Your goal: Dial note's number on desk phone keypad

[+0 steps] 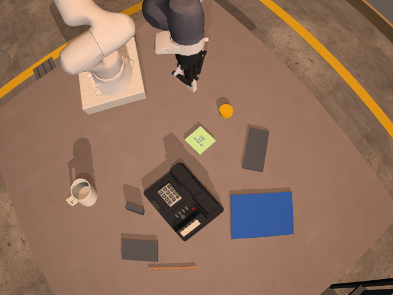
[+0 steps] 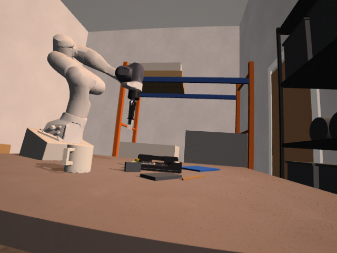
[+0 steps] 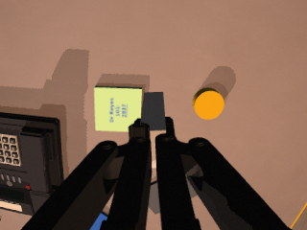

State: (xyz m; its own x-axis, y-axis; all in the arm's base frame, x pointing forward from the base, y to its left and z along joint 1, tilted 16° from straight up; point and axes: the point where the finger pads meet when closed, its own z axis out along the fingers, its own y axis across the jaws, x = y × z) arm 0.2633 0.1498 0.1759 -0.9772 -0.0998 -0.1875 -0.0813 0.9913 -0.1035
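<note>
My gripper is now 200 mm short of the handset, 190 mm to the left of it and 190 mm above it. Also, from my hand: blue mat (430 mm ahead, 230 mm below, 90 mm to the right); then grey block (380 mm to the right, 220 mm below, 110 mm ahead); then note (230 mm below, 80 mm ahead, 50 mm to the right).
</note>
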